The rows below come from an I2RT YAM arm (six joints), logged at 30 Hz.
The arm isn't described. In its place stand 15 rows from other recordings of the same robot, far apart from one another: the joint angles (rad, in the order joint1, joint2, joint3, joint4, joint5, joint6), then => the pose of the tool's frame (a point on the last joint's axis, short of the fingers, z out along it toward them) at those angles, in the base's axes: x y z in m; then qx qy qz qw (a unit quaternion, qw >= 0).
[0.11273 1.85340 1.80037 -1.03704 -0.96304 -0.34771] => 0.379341 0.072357 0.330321 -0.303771 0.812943 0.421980 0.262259
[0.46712 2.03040 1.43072 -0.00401 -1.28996 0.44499] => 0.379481 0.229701 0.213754 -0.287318 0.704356 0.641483 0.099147
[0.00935 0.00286 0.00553 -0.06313 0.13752 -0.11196] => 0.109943 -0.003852 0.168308 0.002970 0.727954 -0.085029 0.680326
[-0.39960 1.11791 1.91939 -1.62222 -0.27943 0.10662] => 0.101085 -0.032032 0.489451 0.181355 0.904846 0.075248 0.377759
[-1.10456 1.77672 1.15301 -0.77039 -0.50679 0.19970] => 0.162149 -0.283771 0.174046 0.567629 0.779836 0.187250 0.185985
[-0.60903 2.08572 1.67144 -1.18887 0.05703 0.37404] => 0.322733 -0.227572 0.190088 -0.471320 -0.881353 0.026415 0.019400
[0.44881 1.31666 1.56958 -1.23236 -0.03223 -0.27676] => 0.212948 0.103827 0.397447 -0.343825 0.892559 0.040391 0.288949
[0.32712 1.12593 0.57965 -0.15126 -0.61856 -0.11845] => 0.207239 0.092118 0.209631 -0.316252 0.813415 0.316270 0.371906
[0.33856 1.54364 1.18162 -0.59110 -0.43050 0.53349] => 0.301422 0.121887 0.260045 0.025954 0.932603 0.309856 0.183215
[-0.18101 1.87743 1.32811 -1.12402 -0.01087 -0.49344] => 0.323451 -0.058802 0.179422 0.155099 -0.986554 -0.022079 0.046566
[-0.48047 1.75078 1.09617 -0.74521 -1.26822 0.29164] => 0.292861 -0.114320 0.188292 0.255366 0.762631 0.581183 0.124129
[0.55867 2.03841 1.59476 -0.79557 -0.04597 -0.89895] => 0.356719 0.224914 0.194594 -0.659507 0.733019 -0.005595 0.166442
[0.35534 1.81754 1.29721 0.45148 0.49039 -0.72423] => 0.410883 0.134592 0.292508 -0.222387 0.693461 -0.295844 0.618169
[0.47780 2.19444 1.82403 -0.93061 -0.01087 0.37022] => 0.402523 0.208870 0.189413 -0.054005 0.989429 0.060235 0.120353
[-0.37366 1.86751 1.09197 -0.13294 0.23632 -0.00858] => 0.351597 -0.146806 0.151637 0.208160 0.916513 -0.170782 0.295816
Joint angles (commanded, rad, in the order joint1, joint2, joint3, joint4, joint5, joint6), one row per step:
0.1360 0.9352 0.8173 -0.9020 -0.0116 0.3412
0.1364 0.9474 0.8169 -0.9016 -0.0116 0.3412
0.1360 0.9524 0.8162 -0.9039 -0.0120 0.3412
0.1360 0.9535 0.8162 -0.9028 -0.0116 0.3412
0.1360 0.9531 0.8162 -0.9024 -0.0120 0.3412
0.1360 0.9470 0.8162 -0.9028 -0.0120 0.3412
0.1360 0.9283 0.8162 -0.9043 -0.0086 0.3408
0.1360 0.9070 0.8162 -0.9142 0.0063 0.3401
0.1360 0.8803 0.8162 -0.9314 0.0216 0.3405
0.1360 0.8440 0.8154 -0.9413 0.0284 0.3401
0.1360 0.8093 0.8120 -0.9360 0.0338 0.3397
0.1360 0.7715 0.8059 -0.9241 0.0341 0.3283
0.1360 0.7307 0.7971 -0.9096 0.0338 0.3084
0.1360 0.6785 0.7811 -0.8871 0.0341 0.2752
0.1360 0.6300 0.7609 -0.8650 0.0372 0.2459
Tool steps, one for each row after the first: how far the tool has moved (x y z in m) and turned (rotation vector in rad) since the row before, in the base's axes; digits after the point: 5 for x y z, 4 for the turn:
0.00180 0.00032 -0.00195 -0.0017 0.0121 0.0004
0.00048 0.00001 -0.00111 -0.0007 0.0080 -0.0002
0.00026 0.00002 -0.00011 -0.0003 0.0000 -0.0002
-0.00002 0.00001 0.00008 0.0005 -0.0007 0.0002
-0.00093 -0.00013 0.00091 0.0008 -0.0056 0.0000
-0.00288 -0.00052 0.00274 -0.0008 -0.0175 -0.0014
-0.00404 -0.00109 0.00257 -0.0113 -0.0131 -0.0073
-0.00559 -0.00131 0.00280 -0.0113 -0.0111 -0.0086
-0.00658 -0.00114 0.00411 -0.0024 -0.0262 -0.0034
-0.00518 -0.00090 0.00382 0.0004 -0.0369 -0.0028
-0.00531 -0.00074 0.00364 -0.0013 -0.0438 0.0088
-0.00573 -0.00077 0.00316 -0.0063 -0.0471 0.0154
-0.00710 -0.00098 0.00257 -0.0150 -0.0602 0.0239
-0.00641 -0.00099 0.00054 -0.0165 -0.0521 0.0179

